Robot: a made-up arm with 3 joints. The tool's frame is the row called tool.
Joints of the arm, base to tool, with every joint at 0 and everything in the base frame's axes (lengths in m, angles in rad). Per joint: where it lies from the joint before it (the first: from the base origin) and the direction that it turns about. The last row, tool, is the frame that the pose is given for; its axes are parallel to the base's.
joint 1: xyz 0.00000 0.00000 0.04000 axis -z
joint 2: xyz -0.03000 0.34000 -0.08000 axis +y
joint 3: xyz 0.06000 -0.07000 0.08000 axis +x
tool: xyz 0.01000 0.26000 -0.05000
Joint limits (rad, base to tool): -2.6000..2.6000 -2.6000..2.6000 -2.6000..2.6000
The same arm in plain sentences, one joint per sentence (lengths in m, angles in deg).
The arm has three revolute joints in a row. What follows holds with every joint at zero, and every direction is one of the base frame's.
The first joint is mounted 0.04 m along +z from the base frame's origin and turns about -z, from -148.97 to 148.97 deg.
The second joint is mounted 0.03 m along -x and 0.34 m along +y and 0.08 m along -z from the first joint and turns about +y, from -148.97 to 148.97 deg.
The third joint is mounted 0.06 m along +x and 0.07 m along -y and 0.08 m along +z from the second joint and turns about +x, from -148.97 to 148.97 deg.
The tool frame, which is the frame that the pose is given for, is mounted 0.01 m along +x and 0.26 m along +y and 0.05 m along -z from the third joint; its axes are parallel to the base frame's.

